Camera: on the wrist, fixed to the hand. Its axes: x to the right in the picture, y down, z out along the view.
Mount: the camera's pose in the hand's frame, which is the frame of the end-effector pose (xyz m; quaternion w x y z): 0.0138 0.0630 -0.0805 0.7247 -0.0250 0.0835 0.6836
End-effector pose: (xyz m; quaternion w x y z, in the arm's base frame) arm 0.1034 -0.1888 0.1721 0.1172 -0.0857 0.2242 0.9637
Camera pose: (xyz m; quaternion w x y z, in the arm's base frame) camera 0.0826 -0.2776 0.1238 0.5947 -0.0078 -0.2067 -0.7769
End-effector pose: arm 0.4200 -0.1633 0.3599 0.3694 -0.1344 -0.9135 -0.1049
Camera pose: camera 0.4829 -0.1251 0.4322 0.4123 -0.7223 -0.5366 0.1424
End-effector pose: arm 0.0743 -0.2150 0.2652 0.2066 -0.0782 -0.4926 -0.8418
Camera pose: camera 0.0944 -0.3151 0.2796 0.7643 -0.3283 -0.2652 -0.4876
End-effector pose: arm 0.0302 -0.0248 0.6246 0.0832 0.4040 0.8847 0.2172
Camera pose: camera 0.0379 -0.0035 0.7252 0.1519 -0.8773 -0.3665 -0.2701
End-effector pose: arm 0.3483 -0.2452 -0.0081 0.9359 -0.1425 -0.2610 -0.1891
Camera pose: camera 0.4212 -0.2225 -0.0775 0.8257 -0.2893 -0.0089 0.4843
